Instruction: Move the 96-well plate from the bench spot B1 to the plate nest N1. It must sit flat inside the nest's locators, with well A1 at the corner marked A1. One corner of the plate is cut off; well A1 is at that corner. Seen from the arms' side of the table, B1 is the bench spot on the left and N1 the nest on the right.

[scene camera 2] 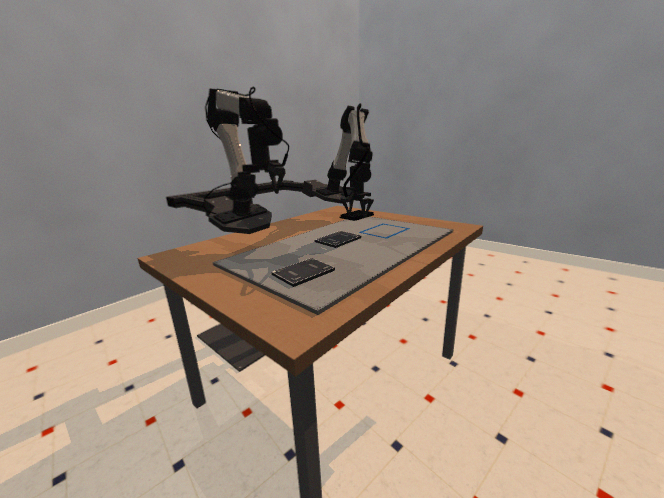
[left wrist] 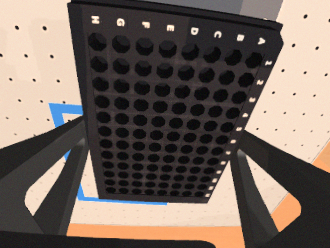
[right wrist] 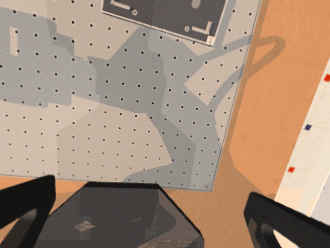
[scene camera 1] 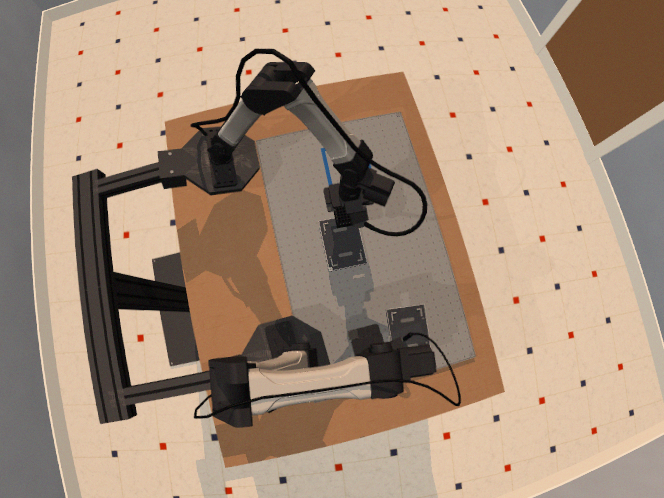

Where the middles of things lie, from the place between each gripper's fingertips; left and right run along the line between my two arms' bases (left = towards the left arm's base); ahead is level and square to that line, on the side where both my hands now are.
Now: the dark nest [scene camera 1: 335, 243] 4 cm behind my left hand [scene camera 1: 347, 204], 9 cm to the right of it and 9 cm below it. From my left hand the other things lie so: nest N1 [scene camera 2: 302, 269]: 5 cm ahead, 42 cm to the right, 9 cm below; black 96-well plate [left wrist: 163, 142]: right at my left hand.
Right now my right hand [scene camera 2: 265, 195] is 160 mm short of the nest N1, 20 mm to the left of it and 240 mm above it. Round my right hand: dark nest (70 mm ahead, 310 mm to the left, 240 mm below); then black 96-well plate (110 mm ahead, 400 mm to the left, 150 mm below).
